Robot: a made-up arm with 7 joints.
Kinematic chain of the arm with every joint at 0, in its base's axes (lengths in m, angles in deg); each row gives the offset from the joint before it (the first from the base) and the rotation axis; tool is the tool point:
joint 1: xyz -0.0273 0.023 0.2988 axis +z
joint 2: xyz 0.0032 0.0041 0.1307 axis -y
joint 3: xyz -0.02 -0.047 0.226 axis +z
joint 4: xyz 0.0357 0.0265 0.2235 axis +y
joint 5: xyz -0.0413 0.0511 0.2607 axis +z
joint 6: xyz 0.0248 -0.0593 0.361 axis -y
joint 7: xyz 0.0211 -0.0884 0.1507 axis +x
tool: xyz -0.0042 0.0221 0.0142
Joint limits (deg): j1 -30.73..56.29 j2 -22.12..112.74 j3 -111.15..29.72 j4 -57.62..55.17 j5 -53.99..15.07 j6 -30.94..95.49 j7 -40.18..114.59
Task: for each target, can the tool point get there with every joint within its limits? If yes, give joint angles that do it. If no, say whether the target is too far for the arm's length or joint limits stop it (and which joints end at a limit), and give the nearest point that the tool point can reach.
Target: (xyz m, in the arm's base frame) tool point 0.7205 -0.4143 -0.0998
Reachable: no: joint limits stop it (at a limit: joint 1, joint 2, joint 3, joint 4, joint 6) | nearest point 0.1053 -0.4931 -0.2769 | short by 0.645 m
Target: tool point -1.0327 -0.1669 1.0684
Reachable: yes | joints -6.33 73.22 -27.93 41.17 -13.92 39.00 92.60
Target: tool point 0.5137 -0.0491 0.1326
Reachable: no: joint limits stop it (at a limit: joint 1, joint 2, joint 3, joint 4, joint 6) | nearest point 0.0957 -0.4340 -0.3066 | short by 0.718 m
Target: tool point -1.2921 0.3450 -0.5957
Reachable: no: too far | nearest point -0.9979 0.2701 -0.2992 | short by 0.424 m
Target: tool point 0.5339 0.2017 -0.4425
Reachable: no: joint limits stop it (at a limit: joint 1, joint 2, joint 4, joint 5) | nearest point -0.1477 0.3891 -0.3357 | short by 0.715 m
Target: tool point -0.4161 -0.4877 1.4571
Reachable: yes | joints 41.65 33.44 -39.93 16.51 -13.37 49.12 1.69
